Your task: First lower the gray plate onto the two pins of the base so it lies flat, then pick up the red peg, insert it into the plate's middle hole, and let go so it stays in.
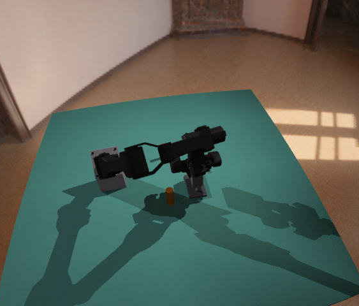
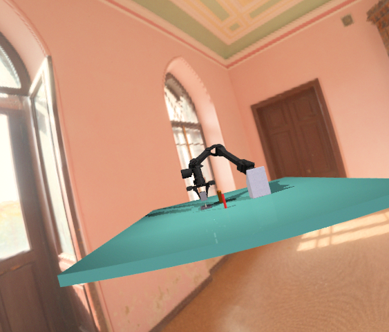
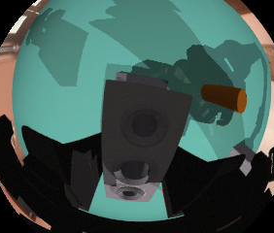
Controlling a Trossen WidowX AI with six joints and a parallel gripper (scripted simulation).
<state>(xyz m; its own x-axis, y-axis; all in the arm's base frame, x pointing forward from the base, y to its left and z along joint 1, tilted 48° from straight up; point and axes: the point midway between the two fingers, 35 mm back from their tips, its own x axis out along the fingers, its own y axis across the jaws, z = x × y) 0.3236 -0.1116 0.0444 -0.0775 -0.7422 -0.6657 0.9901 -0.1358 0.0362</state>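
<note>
Now: the gray plate 30 mm above my gripper tip. The rest, counted from my gripper tip: red peg 80 mm behind, 200 mm to the left, 20 mm below; orange cylinder 120 mm behind, 50 mm to the right, 20 mm below; dark base 50 mm below.
</note>
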